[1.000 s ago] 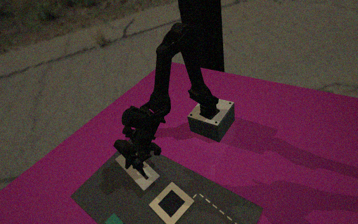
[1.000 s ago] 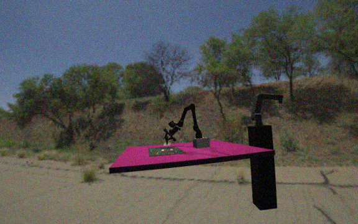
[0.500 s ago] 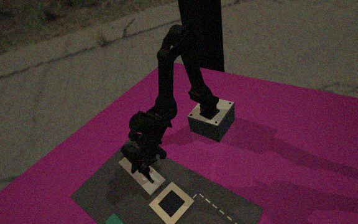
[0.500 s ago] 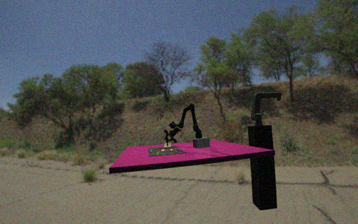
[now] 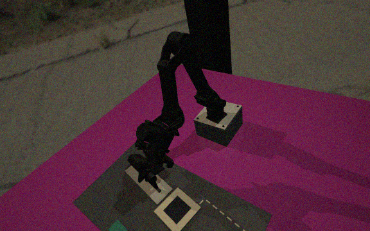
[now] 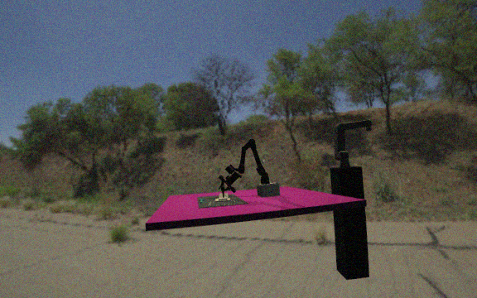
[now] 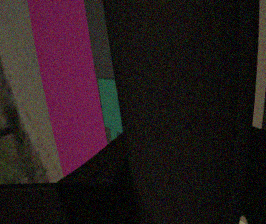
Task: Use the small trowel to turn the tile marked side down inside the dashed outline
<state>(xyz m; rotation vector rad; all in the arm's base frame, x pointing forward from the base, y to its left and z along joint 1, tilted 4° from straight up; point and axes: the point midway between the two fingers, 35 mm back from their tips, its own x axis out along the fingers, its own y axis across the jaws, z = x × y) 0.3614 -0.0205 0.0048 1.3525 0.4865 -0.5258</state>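
Right now my gripper tip is 90 mm to the right of the dark grey mat, 80 mm above it and 10 mm short of it. Also, from my gripper tip: dark trowel 30 mm behind, 10 mm below; then tile 140 mm to the left, 60 mm below, 30 mm behind; then teal patch 150 mm ahead, 90 mm to the left, 60 mm below.
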